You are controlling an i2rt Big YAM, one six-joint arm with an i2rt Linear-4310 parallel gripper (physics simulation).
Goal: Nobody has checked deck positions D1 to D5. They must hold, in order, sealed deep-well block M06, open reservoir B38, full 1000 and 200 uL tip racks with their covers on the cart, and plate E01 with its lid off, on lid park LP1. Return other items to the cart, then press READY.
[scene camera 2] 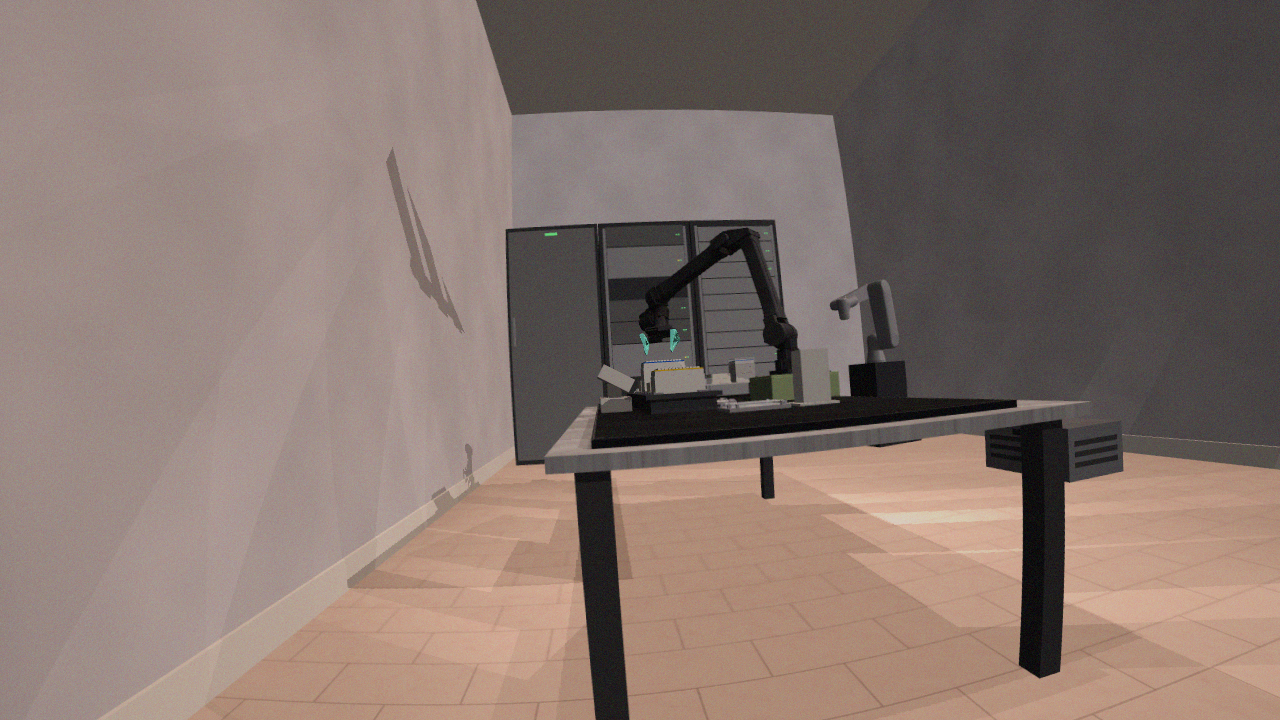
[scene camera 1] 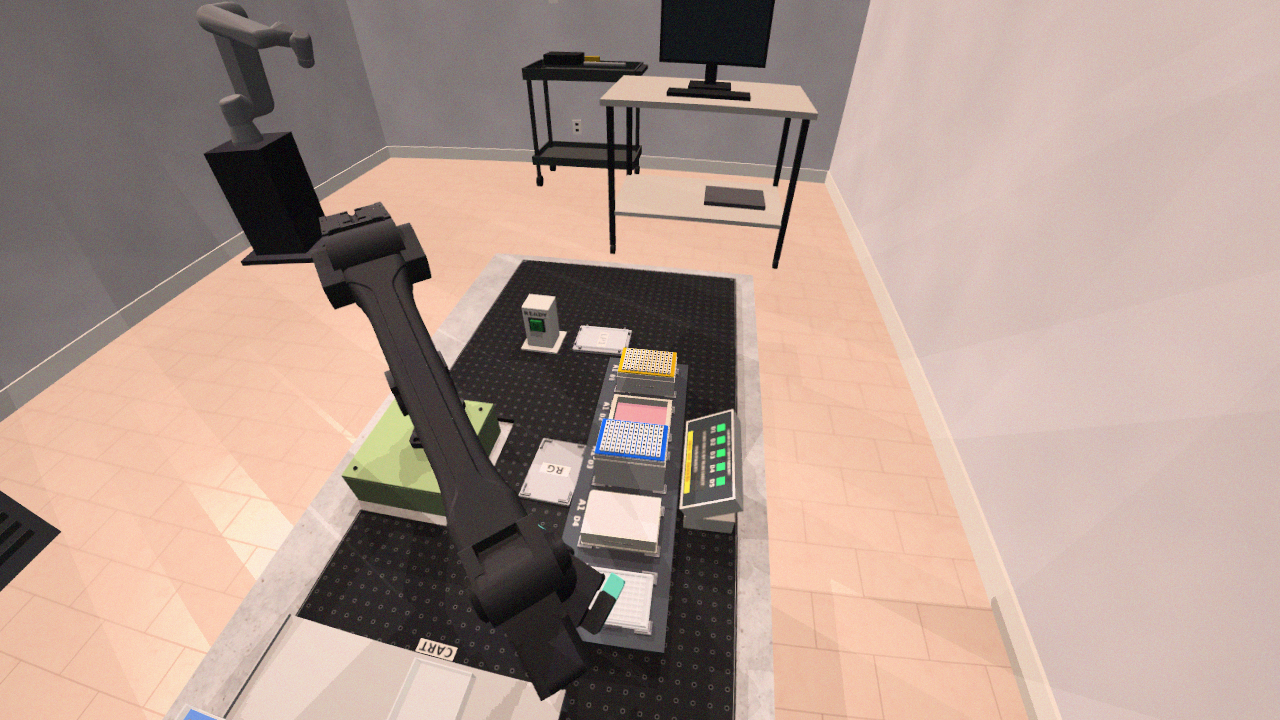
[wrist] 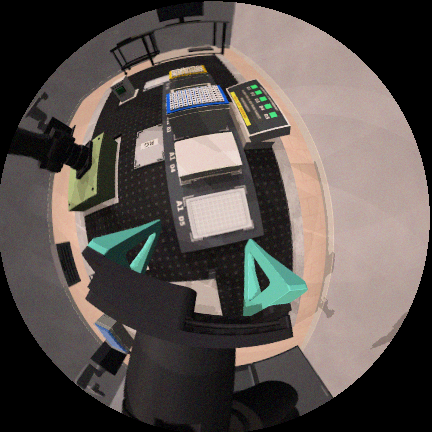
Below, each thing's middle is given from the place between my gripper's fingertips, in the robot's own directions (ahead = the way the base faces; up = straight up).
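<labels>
My gripper is 280 mm past the CART tray (scene camera 1: pixel 305 663), 130 mm above it and 210 mm to the left of it. I see a white box with green face (scene camera 2: pixel 811 380), which is 120 mm below my gripper, 150 mm behind it and 710 mm to the left of it. There is also a pink-topped plate (scene camera 1: pixel 626 408), 90 mm ahead of my gripper, 380 mm to the left of it and 120 mm below it.
</labels>
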